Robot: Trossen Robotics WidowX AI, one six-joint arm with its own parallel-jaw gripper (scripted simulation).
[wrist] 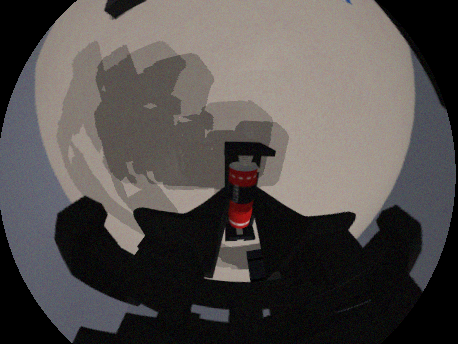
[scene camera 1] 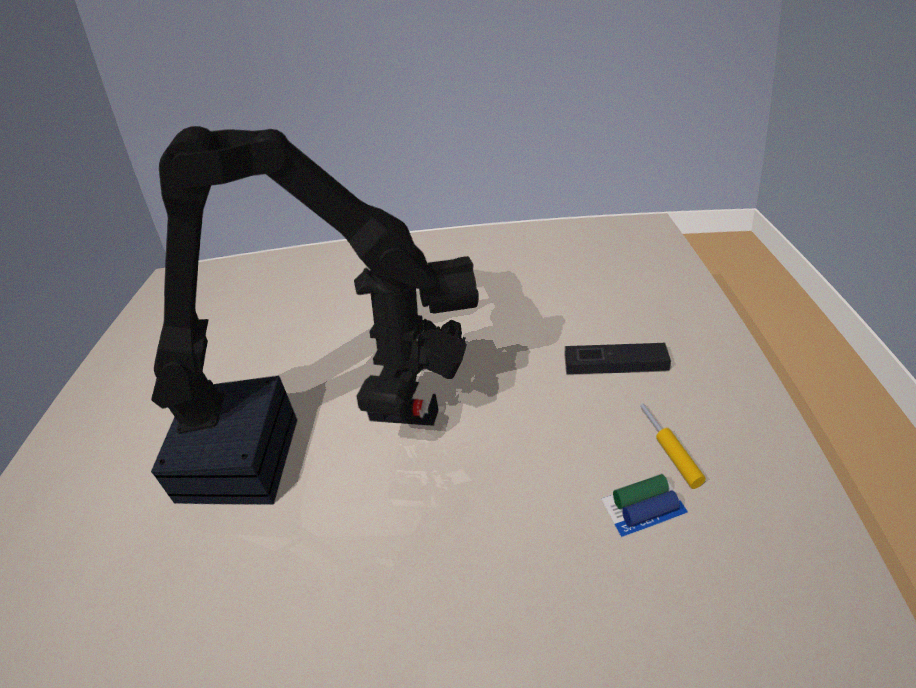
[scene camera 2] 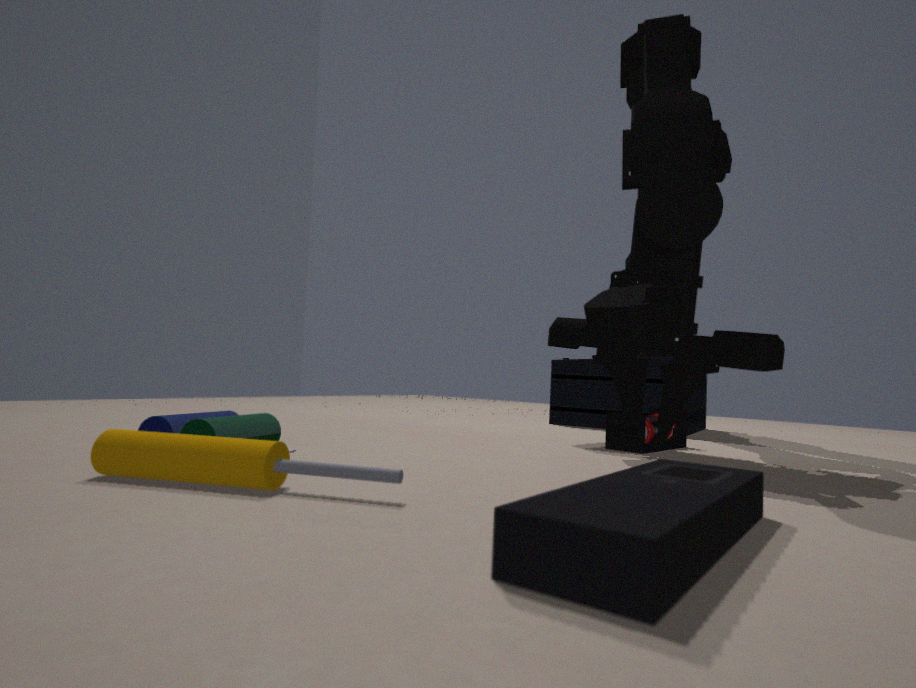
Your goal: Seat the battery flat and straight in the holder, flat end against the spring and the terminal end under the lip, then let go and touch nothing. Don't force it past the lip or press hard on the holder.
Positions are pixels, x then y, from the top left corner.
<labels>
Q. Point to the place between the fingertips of my gripper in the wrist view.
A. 241, 189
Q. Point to a battery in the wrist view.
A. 242, 181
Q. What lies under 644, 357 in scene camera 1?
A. A black box.
</labels>
